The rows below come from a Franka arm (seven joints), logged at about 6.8 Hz.
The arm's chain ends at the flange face. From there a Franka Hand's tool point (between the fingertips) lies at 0.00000 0.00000 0.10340 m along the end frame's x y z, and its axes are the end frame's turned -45 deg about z.
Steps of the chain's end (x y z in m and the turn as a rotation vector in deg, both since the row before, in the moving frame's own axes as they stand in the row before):
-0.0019, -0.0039, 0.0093, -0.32, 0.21, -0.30
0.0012, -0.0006, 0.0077, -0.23, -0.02, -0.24
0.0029, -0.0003, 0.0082, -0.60, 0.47, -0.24
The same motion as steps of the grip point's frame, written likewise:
0.0013, -0.0034, 0.0093, -0.37, -0.08, -0.30
0.0010, 0.0007, 0.0077, -0.15, -0.18, -0.24
0.0021, 0.0032, 0.0082, -0.76, -0.09, -0.24

